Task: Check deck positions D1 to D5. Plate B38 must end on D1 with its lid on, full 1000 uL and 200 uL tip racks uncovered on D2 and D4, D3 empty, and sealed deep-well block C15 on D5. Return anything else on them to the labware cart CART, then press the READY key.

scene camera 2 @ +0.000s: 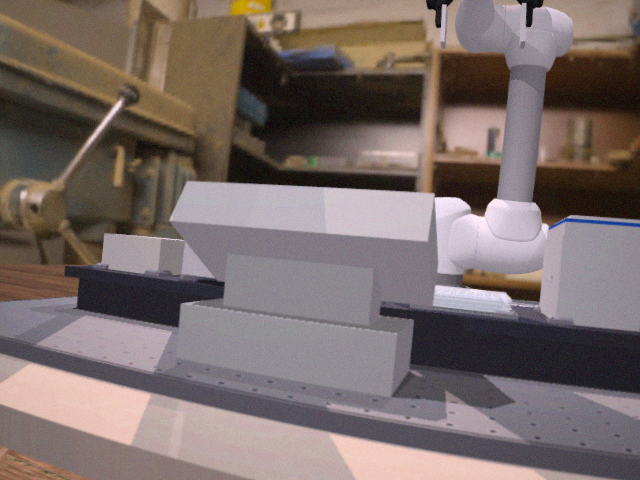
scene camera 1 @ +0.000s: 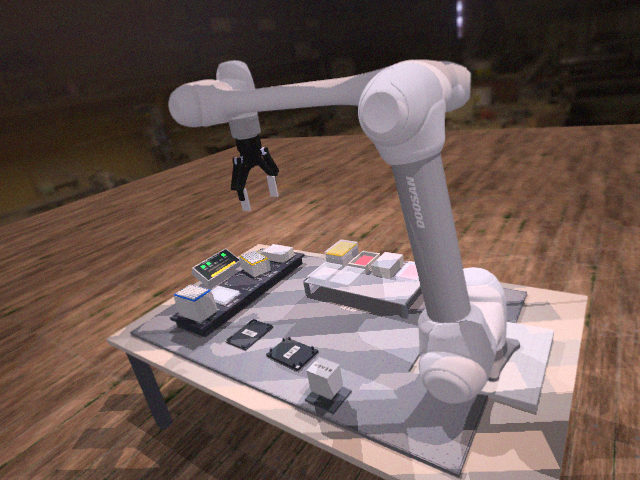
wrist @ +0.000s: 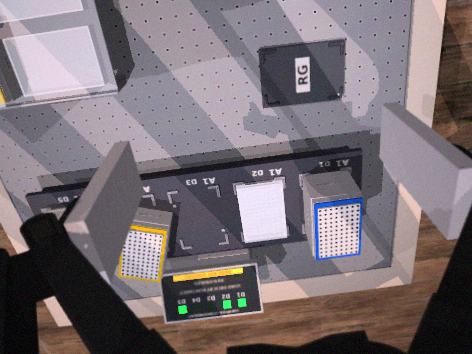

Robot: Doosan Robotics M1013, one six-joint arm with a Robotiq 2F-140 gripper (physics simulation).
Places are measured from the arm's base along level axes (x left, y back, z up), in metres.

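Pixels of known places: gripper, fingertip midpoint: (scene camera 2: 482, 44) (scene camera 1: 261, 203) (wrist: 257, 149).
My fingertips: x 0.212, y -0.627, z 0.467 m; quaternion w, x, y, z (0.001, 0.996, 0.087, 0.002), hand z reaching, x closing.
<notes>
Ahead of a thing's pixels: the offset from my fingertips to its top centre. "spot": to the spot under its first point.
My gripper (scene camera 1: 260, 202) (scene camera 2: 483, 45) (wrist: 257, 149) is open and empty, high above the deck (scene camera 1: 258, 287) (scene camera 2: 129, 297) (wrist: 200, 212). A blue-rimmed tip rack {dx +0.187, dy -0.305, dz -0.328 m} (scene camera 1: 194, 302) (scene camera 2: 594, 273) (wrist: 337, 230) stands uncovered on D1. A low white plate {dx +0.065, dy -0.326, dz -0.409 m} (scene camera 1: 225, 295) (scene camera 2: 470, 299) (wrist: 261, 211) lies on D2. D3 is bare. A yellow-rimmed tip rack {dx -0.162, dy -0.387, dz -0.353 m} (scene camera 1: 254, 263) (wrist: 143, 252) stands turned askew at D4, partly behind a finger in the wrist view. A white block {dx -0.302, dy -0.388, dz -0.384 m} (scene camera 1: 278, 252) (scene camera 2: 131, 253) is on D5. The display {spot: dx -0.018, dy -0.469, dz -0.365 m} (scene camera 1: 216, 267) (scene camera 2: 305, 211) (wrist: 212, 294) lights D1, D2 and D5. I cannot make out the READY key.
The cart (scene camera 1: 356, 302) carries a yellow-topped box {dx -0.400, dy -0.064, dz -0.345 m} (scene camera 1: 341, 250), a red-topped item {dx -0.417, dy +0.042, dz -0.384 m} (scene camera 1: 364, 259) and a white block {dx -0.433, dy +0.149, dz -0.373 m} (scene camera 1: 387, 264). Black pad RG {dx +0.122, dy -0.073, dz -0.461 m} (scene camera 1: 249, 333) (wrist: 280, 75), another black pad {spot: dx +0.112, dy +0.150, dz -0.465 m} (scene camera 1: 292, 353) and a grey box {dx +0.172, dy +0.367, dz -0.371 m} (scene camera 1: 324, 379) on a dark base stand nearer the table edge.
</notes>
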